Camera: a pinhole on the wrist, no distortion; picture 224 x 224 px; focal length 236.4 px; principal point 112.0 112.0 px. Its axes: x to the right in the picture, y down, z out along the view. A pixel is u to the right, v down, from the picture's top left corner.
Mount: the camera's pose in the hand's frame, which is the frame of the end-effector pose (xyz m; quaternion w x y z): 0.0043 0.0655 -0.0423 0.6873 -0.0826 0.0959 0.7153
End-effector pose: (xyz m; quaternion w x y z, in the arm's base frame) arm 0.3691 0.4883 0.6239 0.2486 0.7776 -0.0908 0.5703
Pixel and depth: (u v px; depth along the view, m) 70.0 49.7 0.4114
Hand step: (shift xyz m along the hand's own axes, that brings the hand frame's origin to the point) 0.1213 0.1019 0.3716
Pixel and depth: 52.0 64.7 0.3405
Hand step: 0.0806 0.0698 0.3073
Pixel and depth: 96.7 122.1 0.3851
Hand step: -0.0058 0.1373 0.3371
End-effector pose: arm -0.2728 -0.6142 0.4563 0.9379 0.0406 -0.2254 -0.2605
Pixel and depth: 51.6 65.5 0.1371
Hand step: 0.0346 0.0670 0.0985
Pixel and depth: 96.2 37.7 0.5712
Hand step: 0.1930 0.1784 0.5159
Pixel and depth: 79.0 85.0 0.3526
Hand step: 0.0514 0.1078 0.3104
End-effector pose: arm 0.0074 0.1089 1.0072 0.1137 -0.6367 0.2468 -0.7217
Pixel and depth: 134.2 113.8 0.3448
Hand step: 0.0050 0.1832 0.2834
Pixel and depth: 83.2 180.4 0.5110
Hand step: -0.1338 0.1279 0.4714
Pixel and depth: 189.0 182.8 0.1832
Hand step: -0.0505 0.1671 0.1214
